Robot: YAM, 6 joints.
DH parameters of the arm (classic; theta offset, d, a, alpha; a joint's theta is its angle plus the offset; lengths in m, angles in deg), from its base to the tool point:
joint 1: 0 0.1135 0.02 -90
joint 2: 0 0 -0.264 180
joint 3: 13.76 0 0.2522 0
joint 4: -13.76 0 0.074 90
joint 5: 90 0 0 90
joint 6: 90 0.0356 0 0
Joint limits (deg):
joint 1: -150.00..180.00
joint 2: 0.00..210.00
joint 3: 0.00..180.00
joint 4: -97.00..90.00
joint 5: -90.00..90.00
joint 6: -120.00..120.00
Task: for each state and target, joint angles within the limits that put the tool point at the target. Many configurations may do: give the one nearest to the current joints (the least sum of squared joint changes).
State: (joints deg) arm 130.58 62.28 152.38 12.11 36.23 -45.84
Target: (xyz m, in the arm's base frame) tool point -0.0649 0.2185 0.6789
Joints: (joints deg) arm 111.87 94.68 140.68 9.34 36.48 -45.84
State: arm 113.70 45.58 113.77 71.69 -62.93 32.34
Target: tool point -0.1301 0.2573 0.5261
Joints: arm 110.47 87.13 88.75 64.32 -63.61 32.34
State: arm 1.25 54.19 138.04 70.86 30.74 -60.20
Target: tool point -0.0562 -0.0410 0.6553
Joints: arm 16.62 64.17 117.12 81.15 40.69 -60.20
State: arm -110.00 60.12 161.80 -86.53 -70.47 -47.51
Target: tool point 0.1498 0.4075 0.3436
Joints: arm -105.69 23.49 178.59 -90.86 -72.84 -47.51
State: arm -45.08 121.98 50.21 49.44 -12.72 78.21
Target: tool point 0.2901 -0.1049 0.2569
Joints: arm -21.82 83.58 36.78 56.70 -17.07 78.21
